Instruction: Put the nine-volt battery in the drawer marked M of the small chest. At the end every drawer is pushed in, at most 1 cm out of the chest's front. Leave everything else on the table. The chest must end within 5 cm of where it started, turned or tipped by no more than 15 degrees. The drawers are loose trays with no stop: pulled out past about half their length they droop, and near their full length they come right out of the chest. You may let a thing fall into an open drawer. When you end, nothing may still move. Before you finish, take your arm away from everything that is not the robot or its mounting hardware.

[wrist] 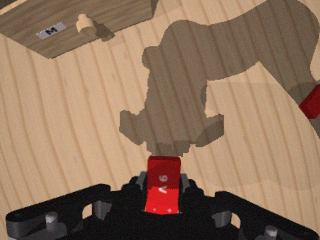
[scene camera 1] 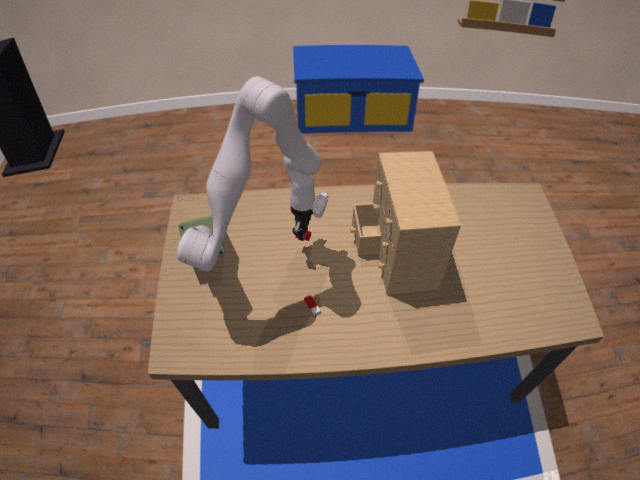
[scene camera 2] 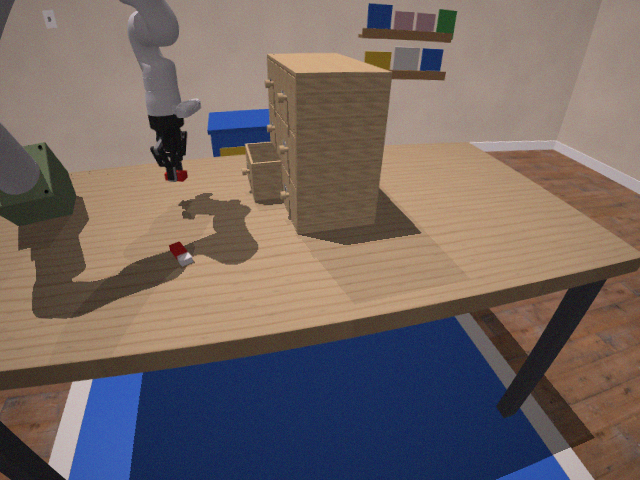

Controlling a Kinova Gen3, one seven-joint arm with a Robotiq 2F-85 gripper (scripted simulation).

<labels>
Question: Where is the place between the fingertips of my gripper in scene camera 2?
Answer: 176, 178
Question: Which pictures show the small wooden chest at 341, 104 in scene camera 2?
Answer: Scene camera 1 and scene camera 2 only.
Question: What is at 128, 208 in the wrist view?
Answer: My gripper.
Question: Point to a nine-volt battery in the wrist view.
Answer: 163, 172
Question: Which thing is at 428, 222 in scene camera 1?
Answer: A small wooden chest.
</labels>
